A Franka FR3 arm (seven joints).
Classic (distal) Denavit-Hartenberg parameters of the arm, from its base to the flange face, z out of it. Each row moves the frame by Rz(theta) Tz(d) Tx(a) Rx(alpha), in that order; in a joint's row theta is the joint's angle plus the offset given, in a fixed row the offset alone. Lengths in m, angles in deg.
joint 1: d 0.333, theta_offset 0, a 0, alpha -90
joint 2: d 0, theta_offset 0, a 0, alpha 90
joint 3: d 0.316, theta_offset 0, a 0.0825, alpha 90
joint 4: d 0, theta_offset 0, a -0.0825, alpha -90
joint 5: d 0.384, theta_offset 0, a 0, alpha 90
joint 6: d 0, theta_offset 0, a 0.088, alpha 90
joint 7: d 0.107, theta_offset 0, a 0, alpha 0
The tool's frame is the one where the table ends.
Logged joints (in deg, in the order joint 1, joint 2, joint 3, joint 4, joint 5, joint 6, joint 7), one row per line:
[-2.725, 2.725, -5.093, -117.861, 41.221, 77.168, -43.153]
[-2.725, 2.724, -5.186, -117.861, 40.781, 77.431, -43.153]
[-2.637, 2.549, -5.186, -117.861, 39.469, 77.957, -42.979]
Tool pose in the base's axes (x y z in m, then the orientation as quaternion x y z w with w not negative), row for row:
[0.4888, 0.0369, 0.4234, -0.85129, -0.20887, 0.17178, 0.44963]
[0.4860, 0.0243, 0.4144, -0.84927, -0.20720, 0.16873, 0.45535]
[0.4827, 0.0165, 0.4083, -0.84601, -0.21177, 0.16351, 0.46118]
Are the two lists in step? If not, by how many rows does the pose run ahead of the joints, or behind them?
The pose runs 2 rows behind the joints: the pose in row i belongs to the joints in row i - 2.
